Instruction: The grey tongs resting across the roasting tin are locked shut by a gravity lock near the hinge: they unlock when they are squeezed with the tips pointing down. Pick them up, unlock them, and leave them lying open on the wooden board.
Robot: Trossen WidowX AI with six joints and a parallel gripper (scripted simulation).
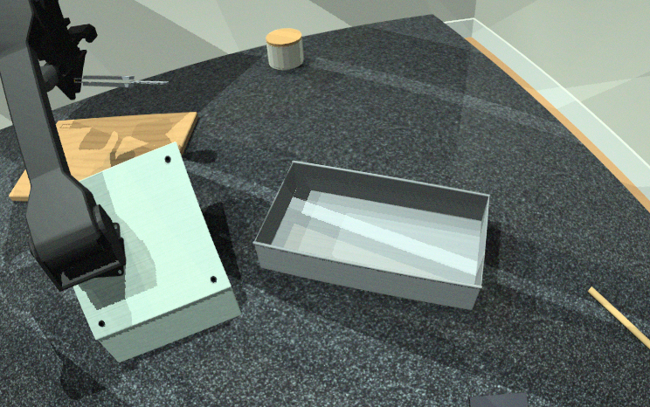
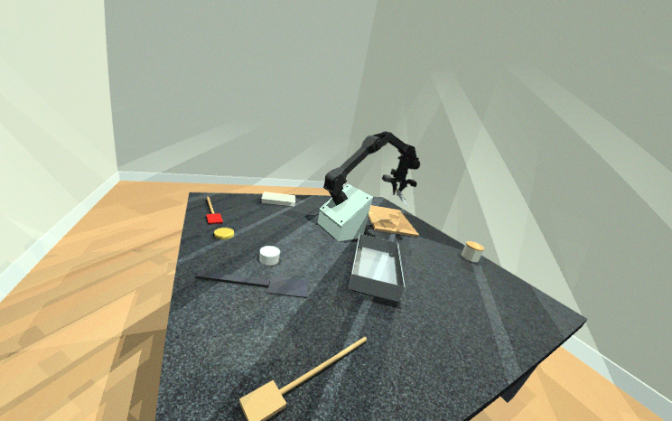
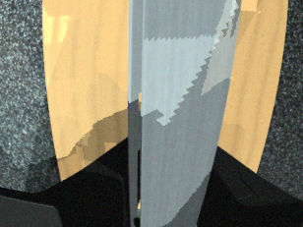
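My gripper tip is now 15 cm above the wooden board. The rest, counted from my gripper tip: lidded jar 42 cm ahead, 21 cm to the left, 12 cm below; then white block 22 cm behind, 60 cm to the right, 14 cm below; then roasting tin 45 cm ahead, 35 cm to the right, 13 cm below.
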